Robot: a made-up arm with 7 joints.
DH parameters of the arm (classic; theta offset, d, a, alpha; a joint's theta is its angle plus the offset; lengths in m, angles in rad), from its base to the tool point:
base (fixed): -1.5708 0.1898 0 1.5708
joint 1: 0 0.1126 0.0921 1.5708
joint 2: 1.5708 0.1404 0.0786 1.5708
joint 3: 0 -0.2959 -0.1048 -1.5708
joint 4: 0 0.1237 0.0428 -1.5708
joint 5: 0 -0.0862 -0.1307 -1.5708
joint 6: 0 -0.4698 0.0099 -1.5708
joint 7: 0 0.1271 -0.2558 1.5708
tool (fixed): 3.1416 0.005 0 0
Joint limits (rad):
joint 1: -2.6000..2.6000
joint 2: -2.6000..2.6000
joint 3: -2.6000..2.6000
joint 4: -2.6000..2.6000
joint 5: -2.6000..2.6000
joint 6: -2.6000..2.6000
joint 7: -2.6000..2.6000
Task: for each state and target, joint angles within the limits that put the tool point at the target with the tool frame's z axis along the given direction. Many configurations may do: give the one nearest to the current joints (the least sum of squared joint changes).
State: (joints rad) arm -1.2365 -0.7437 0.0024 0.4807 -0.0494 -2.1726 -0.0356
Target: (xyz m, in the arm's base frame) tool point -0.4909 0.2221 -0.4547 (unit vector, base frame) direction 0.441 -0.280 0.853
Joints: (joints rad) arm -1.1386 -1.0737 -0.4517 0.3519 0.4272 -1.9237 0.0883
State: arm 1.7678 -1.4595 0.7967 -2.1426 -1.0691 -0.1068 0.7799
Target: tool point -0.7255 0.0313 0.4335 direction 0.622 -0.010 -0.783
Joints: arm 1.3136 -1.7885 0.9965 -1.8832 -1.3246 -0.1160 0.9207
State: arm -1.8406 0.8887 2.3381 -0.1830 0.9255 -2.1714 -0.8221
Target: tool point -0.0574 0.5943 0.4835 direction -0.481 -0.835 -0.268
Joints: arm -2.2200 1.0640 1.5889 -0.1515 1.4002 -2.2626 -0.5492
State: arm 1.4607 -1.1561 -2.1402 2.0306 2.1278 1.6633 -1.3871
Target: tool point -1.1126 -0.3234 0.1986 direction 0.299 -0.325 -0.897
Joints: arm 1.0854 -1.8891 -1.4788 1.7537 2.5258 2.1472 -1.7415
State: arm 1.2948 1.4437 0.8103 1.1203 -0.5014 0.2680 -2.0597
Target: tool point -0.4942 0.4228 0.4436 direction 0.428 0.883 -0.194
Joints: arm 1.8060 2.1053 1.3589 0.4677 -0.9814 0.8365 -1.8405
